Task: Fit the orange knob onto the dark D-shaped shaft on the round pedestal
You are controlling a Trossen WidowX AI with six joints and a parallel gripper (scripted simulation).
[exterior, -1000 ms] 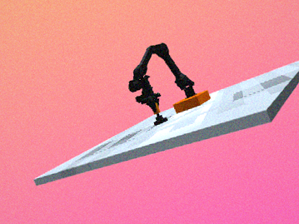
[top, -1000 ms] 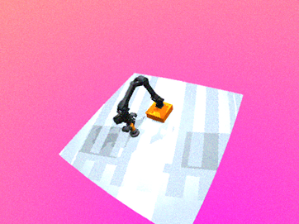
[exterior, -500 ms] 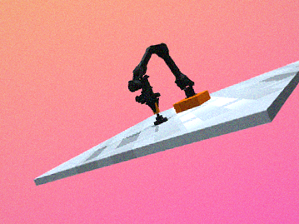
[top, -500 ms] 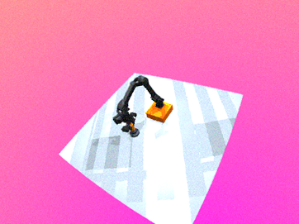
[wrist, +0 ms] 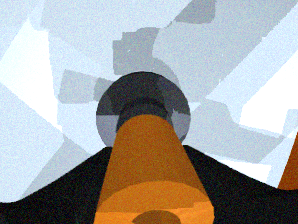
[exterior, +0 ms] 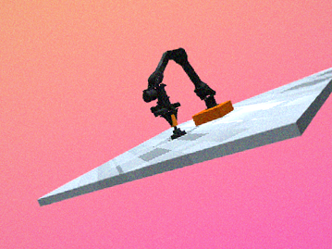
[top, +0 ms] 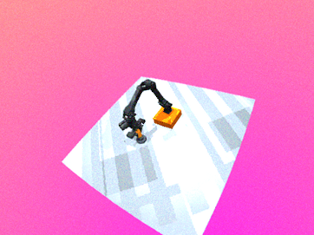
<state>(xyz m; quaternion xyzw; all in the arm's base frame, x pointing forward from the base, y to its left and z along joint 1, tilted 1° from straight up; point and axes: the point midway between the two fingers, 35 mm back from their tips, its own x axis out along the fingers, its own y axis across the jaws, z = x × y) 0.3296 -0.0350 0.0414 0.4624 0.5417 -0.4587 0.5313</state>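
Now: gripper tip 2 cm below the orange knob. Also, from my gripper tip: pedestal 4 cm below.
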